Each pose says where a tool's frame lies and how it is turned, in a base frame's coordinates. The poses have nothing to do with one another.
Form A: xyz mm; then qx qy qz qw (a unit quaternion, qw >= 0).
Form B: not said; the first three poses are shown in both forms.
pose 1, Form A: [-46.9 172.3 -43.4 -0.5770 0.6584 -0.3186 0.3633]
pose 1, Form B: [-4.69 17.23 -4.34 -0.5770 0.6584 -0.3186 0.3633]
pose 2, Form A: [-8.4 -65.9 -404.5 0.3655 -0.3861 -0.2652 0.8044]
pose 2, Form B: [-0.84 -6.59 -40.45 0.3655 -0.3861 -0.2652 0.8044]
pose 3, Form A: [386.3 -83.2 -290.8 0.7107 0.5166 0.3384 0.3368]
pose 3, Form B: [38.63 -8.32 -29.08 0.7107 0.5166 0.3384 0.3368]
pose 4, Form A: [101.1 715.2 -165.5 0.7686 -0.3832 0.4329 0.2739]
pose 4, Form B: [10.11 71.52 -16.55 0.7686 -0.3832 0.4329 0.2739]
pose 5, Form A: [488.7 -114.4 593.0 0.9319 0.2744 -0.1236 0.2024]
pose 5, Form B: [48.87 -11.44 59.30 0.9319 0.2744 -0.1236 0.2024]
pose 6, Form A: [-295.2 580.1 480.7 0.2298 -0.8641 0.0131 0.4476]
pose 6, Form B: [-29.52 58.01 48.07 0.2298 -0.8641 0.0131 0.4476]
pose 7, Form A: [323.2 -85.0 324.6 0.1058 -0.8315 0.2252 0.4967]
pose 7, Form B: [32.32 -8.50 32.46 0.1058 -0.8315 0.2252 0.4967]
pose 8, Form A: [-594.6 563.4 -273.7 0.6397 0.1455 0.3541 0.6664]
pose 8, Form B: [-59.46 56.34 -27.37 0.6397 0.1455 0.3541 0.6664]
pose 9, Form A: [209.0 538.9 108.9 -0.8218 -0.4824 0.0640 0.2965]
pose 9, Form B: [20.90 53.89 10.89 -0.8218 -0.4824 0.0640 0.2965]
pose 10, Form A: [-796.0 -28.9 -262.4 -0.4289 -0.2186 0.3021 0.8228]
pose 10, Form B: [-79.60 -2.89 -26.24 -0.4289 -0.2186 0.3021 0.8228]
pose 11, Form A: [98.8 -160.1 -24.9 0.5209 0.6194 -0.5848 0.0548]
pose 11, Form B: [9.88 -16.01 -2.49 0.5209 0.6194 -0.5848 0.0548]
